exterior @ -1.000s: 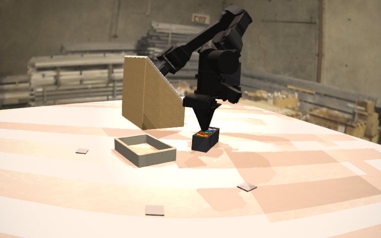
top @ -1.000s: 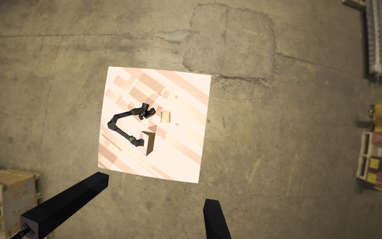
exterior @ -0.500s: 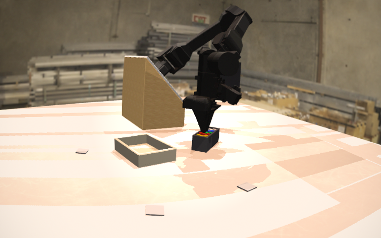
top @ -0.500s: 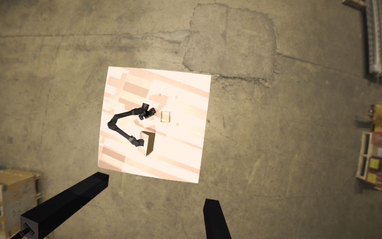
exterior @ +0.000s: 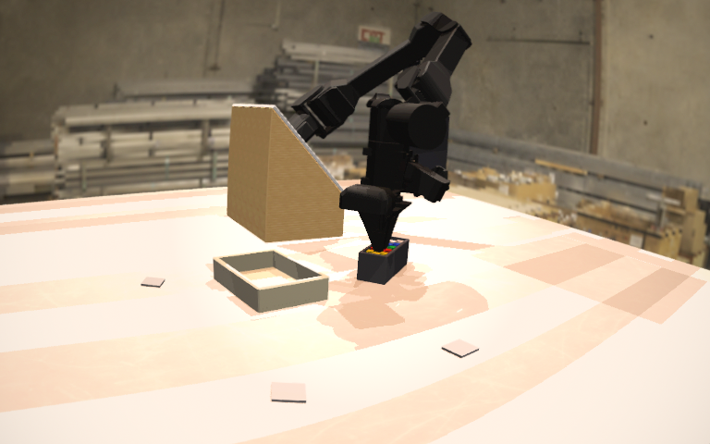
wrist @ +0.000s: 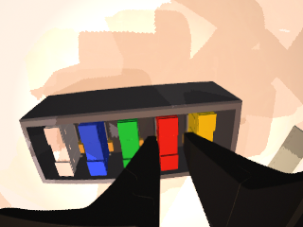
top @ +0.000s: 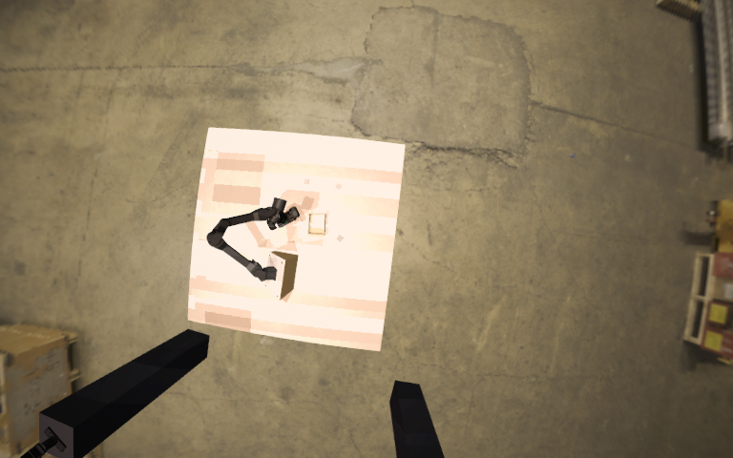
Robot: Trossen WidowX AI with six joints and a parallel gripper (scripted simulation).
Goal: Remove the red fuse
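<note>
The red fuse lies 1 cm below my gripper tip. The rest, counted from my gripper tip: tray (17 cm to the right, 3 cm below).
</note>
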